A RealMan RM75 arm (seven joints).
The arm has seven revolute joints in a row. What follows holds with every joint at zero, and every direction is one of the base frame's.
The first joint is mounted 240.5 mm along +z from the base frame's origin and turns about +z.
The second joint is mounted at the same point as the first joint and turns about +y.
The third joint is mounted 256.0 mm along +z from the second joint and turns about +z.
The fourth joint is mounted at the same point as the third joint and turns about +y.
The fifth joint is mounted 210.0 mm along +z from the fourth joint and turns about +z.
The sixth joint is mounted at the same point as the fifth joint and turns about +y.
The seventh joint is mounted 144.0 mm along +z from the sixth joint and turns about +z.
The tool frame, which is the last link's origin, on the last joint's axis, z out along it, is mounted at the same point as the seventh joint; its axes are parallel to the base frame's.
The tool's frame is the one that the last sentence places.
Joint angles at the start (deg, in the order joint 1, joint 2, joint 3, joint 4, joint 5, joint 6, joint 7):
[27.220 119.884 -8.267 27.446 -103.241 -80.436 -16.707]
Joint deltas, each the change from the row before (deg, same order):
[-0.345 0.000 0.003 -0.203 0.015 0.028 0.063]
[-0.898 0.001 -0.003 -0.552 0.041 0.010 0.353]
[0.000 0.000 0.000 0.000 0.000 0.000 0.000]
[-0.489 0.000 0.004 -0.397 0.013 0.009 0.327]
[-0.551 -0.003 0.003 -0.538 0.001 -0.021 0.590]
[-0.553 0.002 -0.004 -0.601 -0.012 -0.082 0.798]
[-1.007 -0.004 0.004 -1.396 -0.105 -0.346 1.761]
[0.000 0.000 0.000 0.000 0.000 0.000 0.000]
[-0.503 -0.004 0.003 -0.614 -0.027 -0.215 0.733]
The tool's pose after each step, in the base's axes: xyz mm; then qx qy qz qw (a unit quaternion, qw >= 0). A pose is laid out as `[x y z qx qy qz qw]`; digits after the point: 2 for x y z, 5 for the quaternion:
[225.74 245.84 -117.21 -0.83002 0.02892 0.35225 0.43146]
[231.36 243.46 -116.24 -0.83001 0.03509 0.34697 0.43527]
[231.36 243.46 -116.24 -0.83001 0.03509 0.34697 0.43527]
[234.70 242.32 -115.53 -0.83003 0.03885 0.34406 0.43723]
[238.69 241.14 -114.50 -0.82993 0.04401 0.34131 0.43906]
[242.73 239.96 -113.28 -0.82959 0.05009 0.33947 0.44048]
[250.58 238.11 -110.11 -0.82844 0.06064 0.33704 0.44317]
[250.58 238.11 -110.11 -0.82844 0.06064 0.33704 0.44317]
[254.19 236.99 -108.52 -0.82760 0.06528 0.33598 0.44490]

